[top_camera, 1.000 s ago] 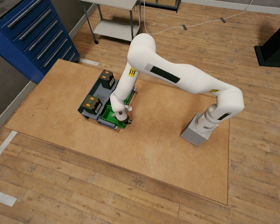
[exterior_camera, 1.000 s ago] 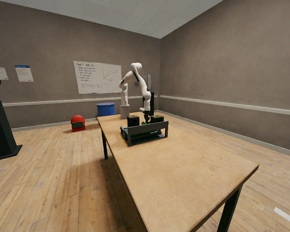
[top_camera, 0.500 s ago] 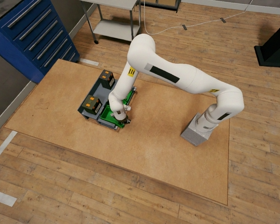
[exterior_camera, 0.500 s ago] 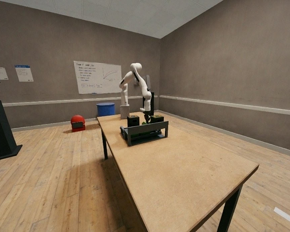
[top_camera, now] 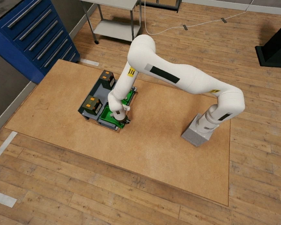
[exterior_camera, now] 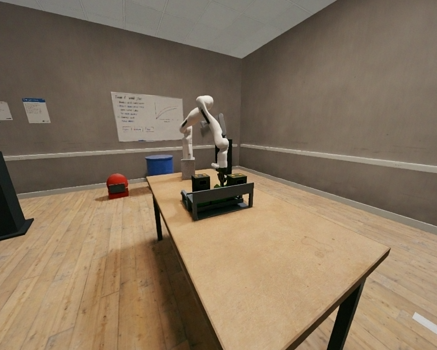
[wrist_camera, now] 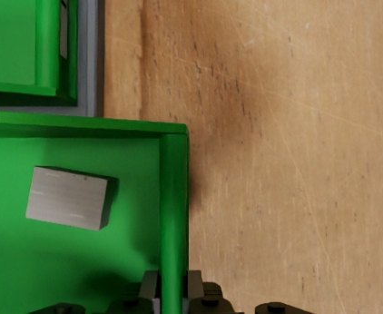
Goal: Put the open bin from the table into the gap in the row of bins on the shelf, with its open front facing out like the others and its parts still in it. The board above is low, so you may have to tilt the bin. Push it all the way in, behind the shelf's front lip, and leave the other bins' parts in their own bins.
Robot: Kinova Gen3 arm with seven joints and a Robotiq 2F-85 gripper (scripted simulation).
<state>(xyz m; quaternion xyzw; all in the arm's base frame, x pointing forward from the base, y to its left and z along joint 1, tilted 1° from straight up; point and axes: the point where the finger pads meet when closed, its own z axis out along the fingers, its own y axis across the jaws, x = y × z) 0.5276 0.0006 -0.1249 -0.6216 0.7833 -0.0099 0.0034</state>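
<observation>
My gripper is now 100 mm short of the grey part, 60 mm to the left of it and 30 mm above it. Round my hand: grey shelf: 130 mm ahead, 160 mm to the right.
</observation>
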